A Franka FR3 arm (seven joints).
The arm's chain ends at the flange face. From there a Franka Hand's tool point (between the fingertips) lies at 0.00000 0.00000 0.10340 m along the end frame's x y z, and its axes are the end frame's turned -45 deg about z.
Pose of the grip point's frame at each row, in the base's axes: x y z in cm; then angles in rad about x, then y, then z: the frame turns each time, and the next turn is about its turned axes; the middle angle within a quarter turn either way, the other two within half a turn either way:
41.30, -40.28, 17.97, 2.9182, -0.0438, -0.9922
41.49, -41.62, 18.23, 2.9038, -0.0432, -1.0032
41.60, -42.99, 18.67, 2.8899, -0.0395, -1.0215
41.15, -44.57, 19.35, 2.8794, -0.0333, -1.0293
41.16, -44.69, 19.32, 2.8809, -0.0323, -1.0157
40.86, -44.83, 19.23, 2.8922, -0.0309, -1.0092
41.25, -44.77, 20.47, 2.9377, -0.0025, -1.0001
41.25, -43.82, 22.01, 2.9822, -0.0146, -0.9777
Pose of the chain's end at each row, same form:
41.75, -37.99, 28.04, 2.9182, -0.0438, -0.2068
41.94, -39.19, 28.27, 2.9038, -0.0432, -0.2178
42.01, -40.42, 28.68, 2.8899, -0.0395, -0.2361
41.49, -41.89, 29.33, 2.8794, -0.0333, -0.2439
41.49, -42.03, 29.31, 2.8809, -0.0323, -0.2303
41.18, -42.28, 29.25, 2.8922, -0.0309, -0.2238
41.28, -42.68, 30.60, 2.9377, -0.0025, -0.2147
41.40, -42.18, 32.22, 2.9822, -0.0146, -0.1923

